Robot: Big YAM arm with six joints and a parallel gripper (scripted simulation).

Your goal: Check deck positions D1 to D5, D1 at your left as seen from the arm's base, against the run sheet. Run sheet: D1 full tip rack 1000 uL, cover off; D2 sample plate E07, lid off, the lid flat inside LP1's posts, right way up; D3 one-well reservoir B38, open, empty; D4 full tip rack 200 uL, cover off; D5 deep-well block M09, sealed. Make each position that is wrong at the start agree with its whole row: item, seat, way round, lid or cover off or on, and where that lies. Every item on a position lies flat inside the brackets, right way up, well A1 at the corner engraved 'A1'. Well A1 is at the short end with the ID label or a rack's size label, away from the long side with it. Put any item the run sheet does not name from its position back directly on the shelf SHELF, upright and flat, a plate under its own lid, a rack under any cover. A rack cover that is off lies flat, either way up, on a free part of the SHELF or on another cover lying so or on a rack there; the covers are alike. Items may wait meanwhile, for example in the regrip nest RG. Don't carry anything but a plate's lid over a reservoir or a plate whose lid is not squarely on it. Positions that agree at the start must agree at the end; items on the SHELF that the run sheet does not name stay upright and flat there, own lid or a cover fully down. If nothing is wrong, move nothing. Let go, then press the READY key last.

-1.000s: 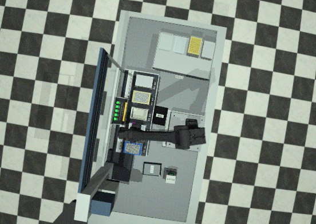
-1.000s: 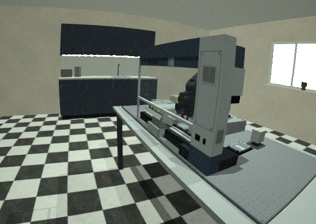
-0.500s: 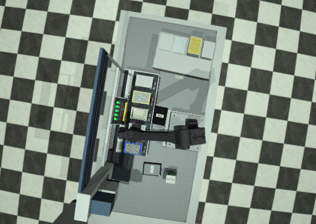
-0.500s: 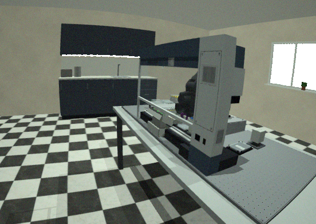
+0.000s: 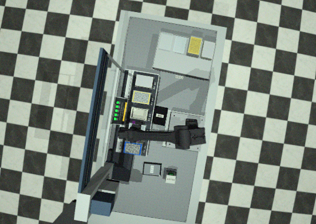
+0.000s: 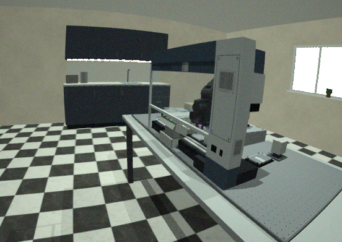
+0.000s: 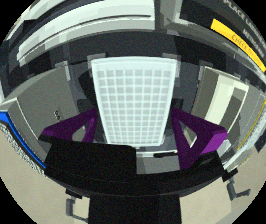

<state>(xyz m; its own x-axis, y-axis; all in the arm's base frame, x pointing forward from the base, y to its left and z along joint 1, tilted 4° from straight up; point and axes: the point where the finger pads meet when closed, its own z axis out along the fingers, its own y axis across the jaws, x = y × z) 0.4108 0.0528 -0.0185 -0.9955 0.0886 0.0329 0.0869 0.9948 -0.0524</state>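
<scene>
My hand is 1 cm above the clear plate. Round my hand: cream reservoir 1 cm behind, 12 cm to the right; then clear rack cover 2 cm behind, 25 cm to the right, 5 cm above; then blue-framed tip rack 12 cm to the left, 5 cm above.
</scene>
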